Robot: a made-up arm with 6 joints.
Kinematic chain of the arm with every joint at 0, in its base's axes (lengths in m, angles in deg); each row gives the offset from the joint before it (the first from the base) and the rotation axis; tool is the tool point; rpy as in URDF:
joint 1: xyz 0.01 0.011 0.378 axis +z
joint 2: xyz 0.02 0.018 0 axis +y
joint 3: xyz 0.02 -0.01 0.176 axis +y
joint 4: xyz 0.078 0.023 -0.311 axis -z
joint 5: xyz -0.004 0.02 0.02 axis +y
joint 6: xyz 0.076 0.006 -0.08 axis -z
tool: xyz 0.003 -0.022 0 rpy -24.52 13.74 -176.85
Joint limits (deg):
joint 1: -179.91..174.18
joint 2: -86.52..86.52
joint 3: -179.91..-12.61
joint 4: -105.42..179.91
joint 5: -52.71..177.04
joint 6: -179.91..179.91
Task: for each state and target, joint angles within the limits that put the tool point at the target. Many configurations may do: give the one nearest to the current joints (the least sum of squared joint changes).
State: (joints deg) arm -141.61 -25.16 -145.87 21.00 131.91 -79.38
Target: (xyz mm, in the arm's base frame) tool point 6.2 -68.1 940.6
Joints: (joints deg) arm -151.06 -15.80 -156.64 9.01 88.59 -76.80
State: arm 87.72 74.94 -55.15 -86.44 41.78 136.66
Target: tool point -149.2 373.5 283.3
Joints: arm 110.00 19.31 -63.29 -84.67 39.01 134.90
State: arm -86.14 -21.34 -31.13 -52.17 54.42 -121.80
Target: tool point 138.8 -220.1 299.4
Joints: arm -66.30 -37.32 -15.61 -49.05 68.16 -127.94
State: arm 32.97 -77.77 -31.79 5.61 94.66 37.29
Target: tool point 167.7 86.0 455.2
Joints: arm 16.58 -80.65 -18.67 -6.20 110.62 38.40
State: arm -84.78 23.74 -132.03 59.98 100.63 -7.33
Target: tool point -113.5 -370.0 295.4
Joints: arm -122.82 37.99 -89.09 37.05 120.07 -3.26
